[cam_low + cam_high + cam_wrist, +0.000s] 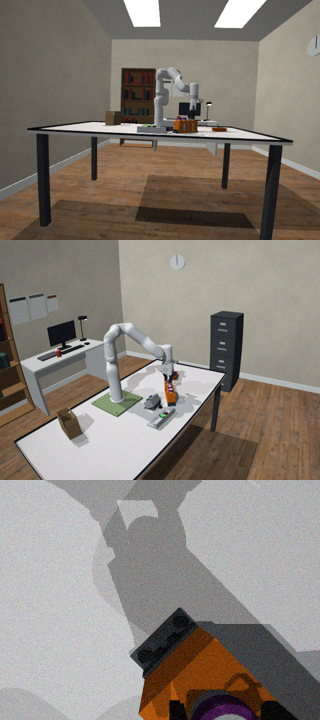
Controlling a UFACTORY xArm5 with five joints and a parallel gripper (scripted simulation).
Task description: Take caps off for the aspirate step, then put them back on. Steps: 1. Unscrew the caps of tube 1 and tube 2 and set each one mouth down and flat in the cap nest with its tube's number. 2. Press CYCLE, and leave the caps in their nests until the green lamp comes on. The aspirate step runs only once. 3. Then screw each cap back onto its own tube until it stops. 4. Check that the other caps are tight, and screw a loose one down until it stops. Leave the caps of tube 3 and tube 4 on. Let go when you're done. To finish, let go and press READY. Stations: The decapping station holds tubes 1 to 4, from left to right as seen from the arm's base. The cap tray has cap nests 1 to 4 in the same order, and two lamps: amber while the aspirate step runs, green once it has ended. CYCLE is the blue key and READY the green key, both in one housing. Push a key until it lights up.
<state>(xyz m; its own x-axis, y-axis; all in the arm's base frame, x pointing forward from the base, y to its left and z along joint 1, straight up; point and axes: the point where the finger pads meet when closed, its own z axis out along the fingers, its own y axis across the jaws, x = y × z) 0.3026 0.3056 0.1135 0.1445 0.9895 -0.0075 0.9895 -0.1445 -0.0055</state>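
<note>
The purple cap marked 1 is 1 cm below my hand. Also, from my hand: grey key housing (2 cm behind, 23 cm to the right, 8 cm below); then cap 4 (9 cm ahead, 12 cm to the right, 1 cm below); then blue cycle key (4 cm behind, 21 cm to the right, 6 cm below).
</note>
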